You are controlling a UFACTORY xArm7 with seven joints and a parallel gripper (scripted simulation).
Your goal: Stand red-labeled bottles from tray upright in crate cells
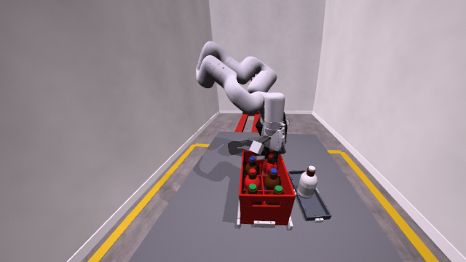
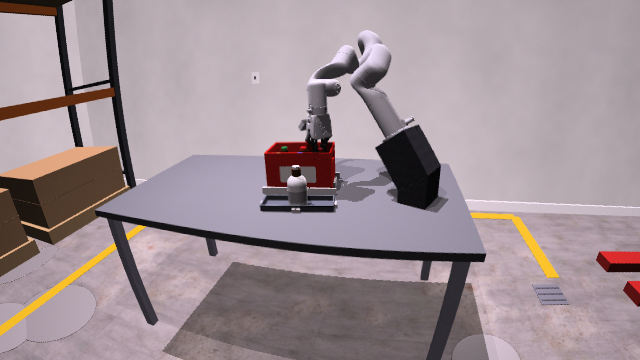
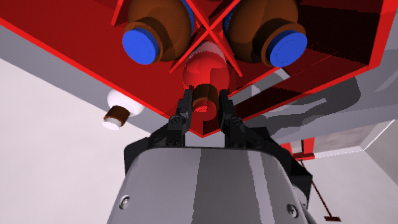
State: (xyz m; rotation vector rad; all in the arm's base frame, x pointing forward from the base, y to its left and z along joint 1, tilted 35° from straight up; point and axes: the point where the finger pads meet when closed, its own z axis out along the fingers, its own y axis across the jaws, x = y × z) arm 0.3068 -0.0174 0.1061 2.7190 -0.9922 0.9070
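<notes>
The red crate is 8 cm ahead of my hand, 5 cm to the right of it and 9 cm below it. The rest, counted from my hand: white bottle 7 cm ahead, 16 cm to the left, 9 cm below; dark tray 8 cm ahead, 17 cm to the left, 16 cm below.
</notes>
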